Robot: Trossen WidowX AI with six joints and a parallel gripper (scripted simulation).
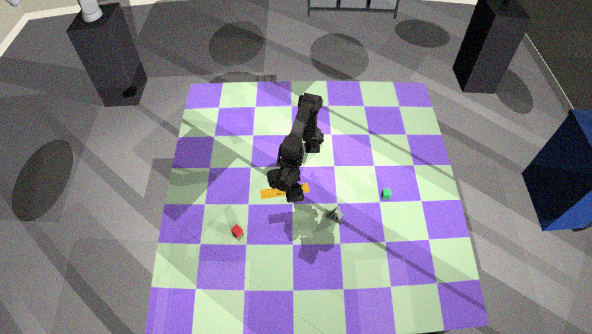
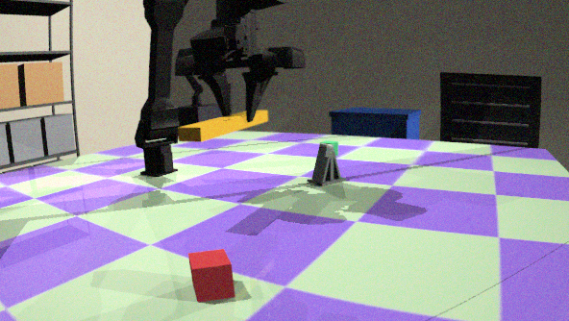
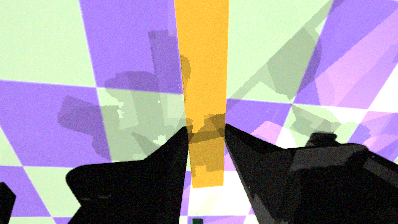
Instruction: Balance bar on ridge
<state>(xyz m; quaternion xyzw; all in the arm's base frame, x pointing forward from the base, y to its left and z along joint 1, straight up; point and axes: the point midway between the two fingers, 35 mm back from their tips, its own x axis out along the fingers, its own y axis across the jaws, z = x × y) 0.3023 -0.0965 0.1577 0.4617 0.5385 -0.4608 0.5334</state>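
Right now my gripper tip is 60 mm short of the grey triangular ridge, 180 mm to the right of it and 60 mm above it. The rest, counted from my gripper tip: green cube 40 mm behind, 400 mm to the left, 110 mm below; then yellow bar 30 mm to the right; then red cube 130 mm ahead, 220 mm to the right, 110 mm below.
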